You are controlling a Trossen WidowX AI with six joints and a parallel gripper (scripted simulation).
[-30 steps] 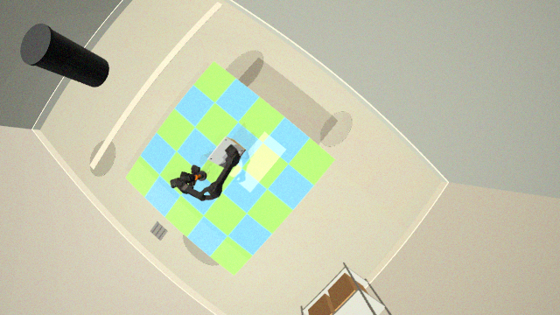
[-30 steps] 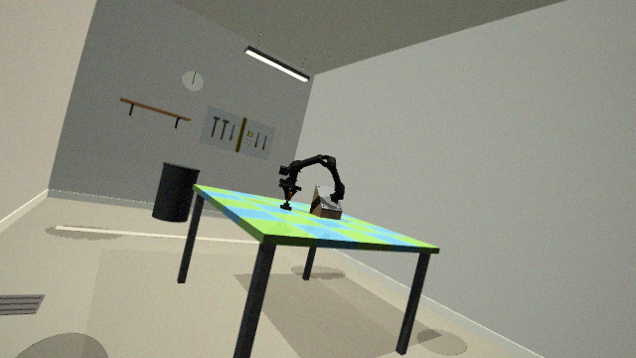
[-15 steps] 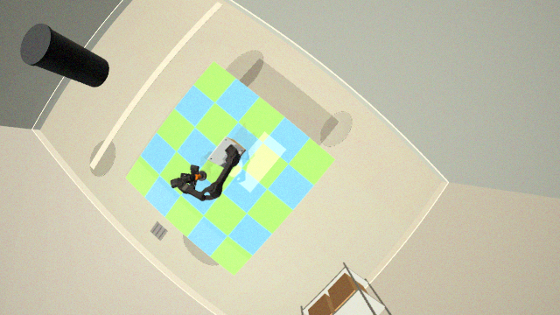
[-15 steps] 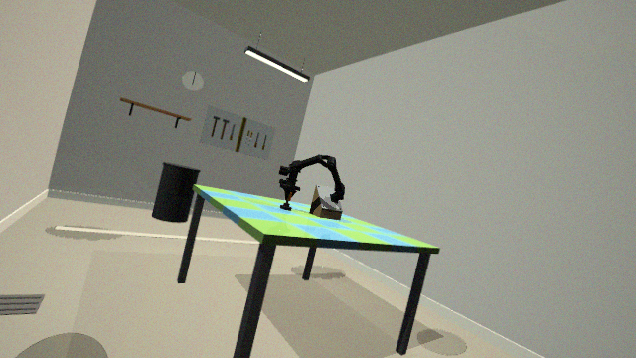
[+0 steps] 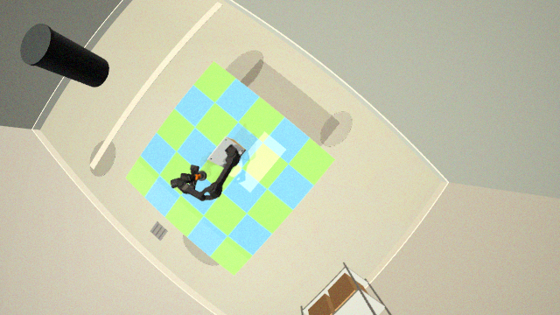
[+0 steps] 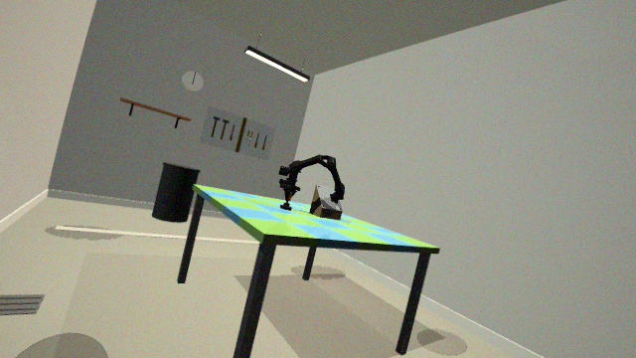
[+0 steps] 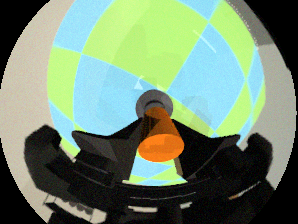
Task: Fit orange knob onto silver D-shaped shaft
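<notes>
The orange knob lies 3 cm above my gripper tip. Round my gripper tip: dark pedestal (4 cm below).
</notes>
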